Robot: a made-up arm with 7 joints.
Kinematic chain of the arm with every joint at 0, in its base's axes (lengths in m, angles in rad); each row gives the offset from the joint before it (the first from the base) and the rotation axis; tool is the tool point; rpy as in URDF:
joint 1: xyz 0 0 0.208 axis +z
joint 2: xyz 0 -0.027 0.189 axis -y
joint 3: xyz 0 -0.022 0.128 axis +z
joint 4: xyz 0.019 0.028 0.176 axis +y
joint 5: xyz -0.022 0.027 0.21 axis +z
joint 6: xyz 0 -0.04 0.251 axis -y
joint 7: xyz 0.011 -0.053 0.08 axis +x
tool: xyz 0 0 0 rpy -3.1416 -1.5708 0
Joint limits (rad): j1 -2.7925..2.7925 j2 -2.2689..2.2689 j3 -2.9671..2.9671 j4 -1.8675..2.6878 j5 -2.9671..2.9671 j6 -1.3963..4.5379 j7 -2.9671..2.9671
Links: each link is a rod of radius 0.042 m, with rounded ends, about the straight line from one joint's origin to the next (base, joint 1, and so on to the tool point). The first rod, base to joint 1, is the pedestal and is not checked.
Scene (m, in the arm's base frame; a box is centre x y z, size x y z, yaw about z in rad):
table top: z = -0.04
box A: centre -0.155 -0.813 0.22 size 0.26 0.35 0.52 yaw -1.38
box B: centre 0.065 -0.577 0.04 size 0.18 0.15 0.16 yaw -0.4
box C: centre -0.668 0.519 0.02 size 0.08 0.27 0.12 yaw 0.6
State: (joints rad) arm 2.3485 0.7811 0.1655 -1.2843 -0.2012 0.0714 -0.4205
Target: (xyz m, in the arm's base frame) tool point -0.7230 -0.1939 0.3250
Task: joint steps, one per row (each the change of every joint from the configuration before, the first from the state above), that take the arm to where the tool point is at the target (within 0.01 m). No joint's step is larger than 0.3 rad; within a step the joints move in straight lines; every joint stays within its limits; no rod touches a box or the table.
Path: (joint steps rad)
1: -0.2330 -0.1836 -0.1803 -0.0010 -0.0836 -0.2083 0.0314
2: -0.2329 -0.1835 -0.1804 -0.0011 -0.0836 -0.2083 0.0314
3: -0.2330 -0.1836 -0.1803 -0.0010 -0.0836 -0.2083 0.0313
4: -0.2330 -0.1836 -0.1804 -0.0010 -0.0836 -0.2083 0.0314
5: -0.2451 0.2775 0.0015 0.1158 0.0888 0.2120 -0.0314
6: -0.2451 0.2774 0.0015 0.1157 0.0887 0.2120 -0.0313
7: -0.2452 0.2774 0.0014 0.1158 0.0888 0.2121 -0.0314
8: -0.2451 0.2775 0.0015 0.1158 0.0887 0.2120 -0.0314

